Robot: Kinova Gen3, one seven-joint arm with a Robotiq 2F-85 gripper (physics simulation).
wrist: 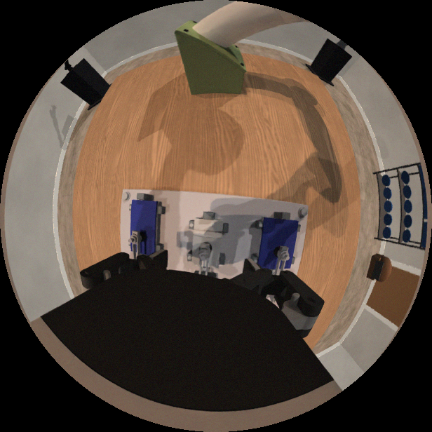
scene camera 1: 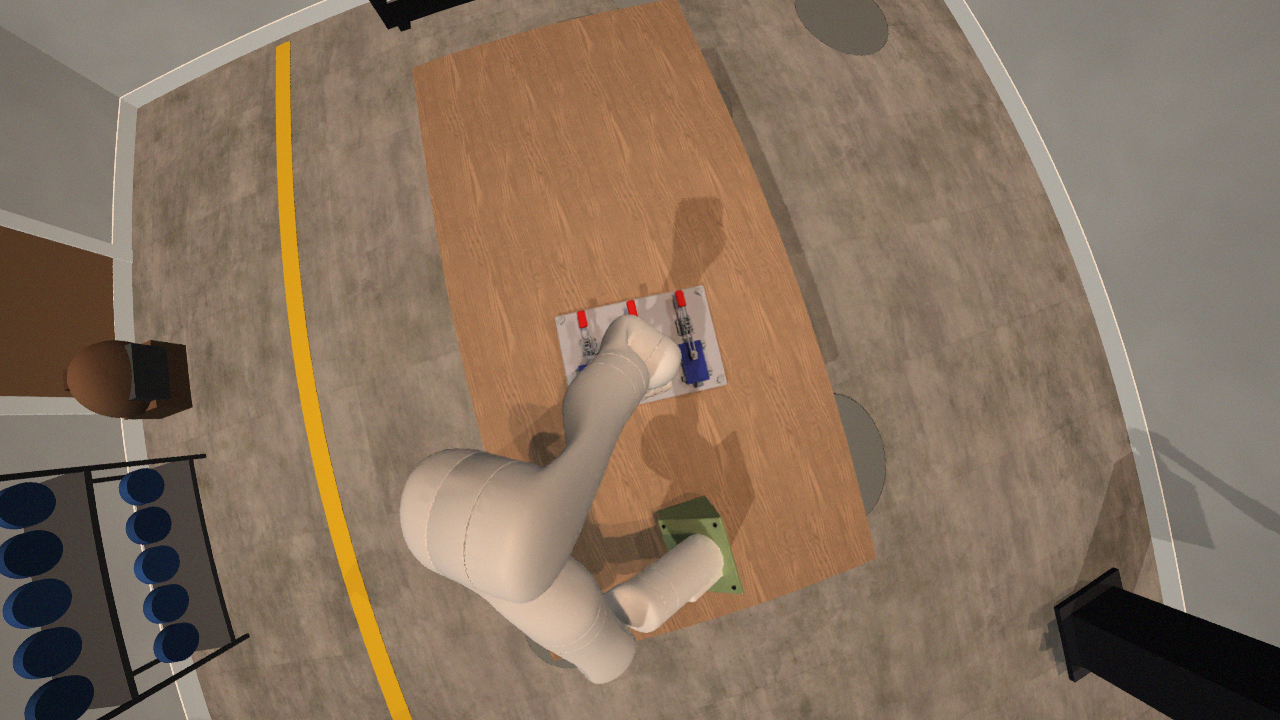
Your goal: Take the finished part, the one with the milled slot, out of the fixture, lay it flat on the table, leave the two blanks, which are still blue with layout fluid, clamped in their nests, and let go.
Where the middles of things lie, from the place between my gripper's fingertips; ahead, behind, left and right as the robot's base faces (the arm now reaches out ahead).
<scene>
My gripper is now 30 mm short of the fixture plate (scene camera 1: 697,307), 10 mm to the left of it and 80 mm above it. Round my hand: finished part (wrist: 210,231): 10 mm behind, 60 mm below.
</scene>
